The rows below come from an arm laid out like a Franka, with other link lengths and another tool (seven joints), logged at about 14 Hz.
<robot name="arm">
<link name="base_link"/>
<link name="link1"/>
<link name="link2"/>
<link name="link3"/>
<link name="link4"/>
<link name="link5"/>
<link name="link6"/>
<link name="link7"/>
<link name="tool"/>
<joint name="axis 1" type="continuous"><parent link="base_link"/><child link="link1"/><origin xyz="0.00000 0.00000 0.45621" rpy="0.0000 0.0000 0.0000"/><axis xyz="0 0 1"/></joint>
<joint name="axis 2" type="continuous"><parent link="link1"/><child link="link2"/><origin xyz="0.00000 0.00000 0.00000" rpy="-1.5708 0.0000 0.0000"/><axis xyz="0 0 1"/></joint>
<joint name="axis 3" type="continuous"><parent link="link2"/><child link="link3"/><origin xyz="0.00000 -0.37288 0.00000" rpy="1.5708 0.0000 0.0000"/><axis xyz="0 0 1"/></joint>
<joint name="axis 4" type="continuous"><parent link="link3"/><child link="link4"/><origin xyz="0.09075 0.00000 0.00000" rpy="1.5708 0.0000 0.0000"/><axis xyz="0 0 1"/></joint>
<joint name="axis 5" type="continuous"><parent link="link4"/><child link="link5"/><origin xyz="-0.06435 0.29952 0.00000" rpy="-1.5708 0.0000 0.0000"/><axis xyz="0 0 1"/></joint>
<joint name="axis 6" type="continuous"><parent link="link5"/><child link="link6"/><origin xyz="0.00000 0.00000 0.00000" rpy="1.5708 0.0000 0.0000"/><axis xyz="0 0 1"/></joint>
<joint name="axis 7" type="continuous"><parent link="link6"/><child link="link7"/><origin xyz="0.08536 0.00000 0.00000" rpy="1.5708 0.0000 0.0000"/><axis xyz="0 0 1"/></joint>
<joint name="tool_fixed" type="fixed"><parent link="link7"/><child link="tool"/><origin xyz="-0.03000 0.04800 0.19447" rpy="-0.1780 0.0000 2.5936"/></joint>
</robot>
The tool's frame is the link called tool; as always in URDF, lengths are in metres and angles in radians. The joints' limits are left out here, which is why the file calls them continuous.
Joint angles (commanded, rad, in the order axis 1, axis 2, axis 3, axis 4, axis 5, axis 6, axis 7), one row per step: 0.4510, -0.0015, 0.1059, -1.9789, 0.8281, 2.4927, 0.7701; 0.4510, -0.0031, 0.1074, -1.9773, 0.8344, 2.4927, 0.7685; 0.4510, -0.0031, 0.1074, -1.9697, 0.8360, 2.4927, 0.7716; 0.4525, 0.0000, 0.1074, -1.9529, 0.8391, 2.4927, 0.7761; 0.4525, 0.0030, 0.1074, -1.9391, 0.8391, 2.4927, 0.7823; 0.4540, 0.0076, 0.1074, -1.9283, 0.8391, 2.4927, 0.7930; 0.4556, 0.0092, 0.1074, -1.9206, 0.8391, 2.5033, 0.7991; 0.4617, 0.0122, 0.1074, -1.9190, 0.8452, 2.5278, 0.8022; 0.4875, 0.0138, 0.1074, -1.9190, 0.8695, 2.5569, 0.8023; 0.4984, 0.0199, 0.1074, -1.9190, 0.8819, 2.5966, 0.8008; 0.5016, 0.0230, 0.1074, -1.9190, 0.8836, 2.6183, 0.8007
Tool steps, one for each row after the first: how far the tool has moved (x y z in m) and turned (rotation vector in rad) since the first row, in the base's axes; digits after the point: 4 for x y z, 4 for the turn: -0.0006, 0.0011, 0.0018, 0.0061, -0.0008, 0.0001; 0.0006, 0.0021, 0.0053, 0.0121, -0.0044, -0.0026; 0.0031, 0.0050, 0.0113, 0.0233, -0.0112, -0.0053; 0.0056, 0.0069, 0.0160, 0.0309, -0.0159, -0.0094; 0.0074, 0.0093, 0.0187, 0.0374, -0.0135, -0.0151; 0.0100, 0.0106, 0.0223, 0.0439, -0.0219, -0.0248; 0.0128, 0.0131, 0.0237, 0.0524, -0.0328, -0.0399; 0.0088, 0.0244, 0.0265, 0.0747, -0.0386, -0.0435; 0.0128, 0.0283, 0.0269, 0.0862, -0.0553, -0.0643; 0.0159, 0.0289, 0.0270, 0.0889, -0.0670, -0.0769
